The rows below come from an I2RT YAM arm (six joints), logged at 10 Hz.
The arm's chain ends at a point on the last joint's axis. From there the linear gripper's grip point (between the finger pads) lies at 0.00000 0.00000 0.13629 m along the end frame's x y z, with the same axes.
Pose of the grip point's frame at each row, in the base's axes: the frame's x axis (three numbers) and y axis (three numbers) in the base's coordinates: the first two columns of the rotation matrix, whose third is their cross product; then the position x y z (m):
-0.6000 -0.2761 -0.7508 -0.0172 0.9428 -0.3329 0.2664 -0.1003 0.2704
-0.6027 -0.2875 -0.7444 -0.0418 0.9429 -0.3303 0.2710 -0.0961 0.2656
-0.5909 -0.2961 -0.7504 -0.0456 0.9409 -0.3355 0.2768 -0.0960 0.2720
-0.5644 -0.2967 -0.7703 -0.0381 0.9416 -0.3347 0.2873 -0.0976 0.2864
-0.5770 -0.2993 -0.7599 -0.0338 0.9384 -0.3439 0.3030 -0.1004 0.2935
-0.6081 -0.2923 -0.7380 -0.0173 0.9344 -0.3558 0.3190 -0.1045 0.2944
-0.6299 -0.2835 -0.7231 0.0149 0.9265 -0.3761 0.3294 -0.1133 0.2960
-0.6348 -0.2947 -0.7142 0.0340 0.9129 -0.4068 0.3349 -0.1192 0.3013
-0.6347 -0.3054 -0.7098 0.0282 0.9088 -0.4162 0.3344 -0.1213 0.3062
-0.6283 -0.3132 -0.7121 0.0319 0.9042 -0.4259 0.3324 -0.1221 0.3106
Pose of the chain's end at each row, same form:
-0.6000 -0.2761 -0.7508 -0.0172 0.9428 -0.3329 0.1574 -0.0748 0.3481
-0.6027 -0.2875 -0.7444 -0.0418 0.9429 -0.3303 0.1624 -0.0732 0.3447
-0.5909 -0.2961 -0.7504 -0.0456 0.9409 -0.3355 0.1670 -0.0736 0.3496
-0.5644 -0.2967 -0.7703 -0.0381 0.9416 -0.3347 0.1749 -0.0759 0.3604
-0.5770 -0.2993 -0.7599 -0.0338 0.9384 -0.3439 0.1918 -0.0769 0.3687
-0.6081 -0.2923 -0.7380 -0.0173 0.9344 -0.3558 0.2108 -0.0768 0.3725
-0.6299 -0.2835 -0.7231 0.0149 0.9265 -0.3761 0.2236 -0.0795 0.3750
-0.6348 -0.2947 -0.7142 0.0340 0.9129 -0.4068 0.2297 -0.0807 0.3789
-0.6347 -0.3054 -0.7098 0.0282 0.9088 -0.4162 0.2292 -0.0826 0.3836
-0.6283 -0.3132 -0.7121 0.0319 0.9042 -0.4259 0.2265 -0.0825 0.3867

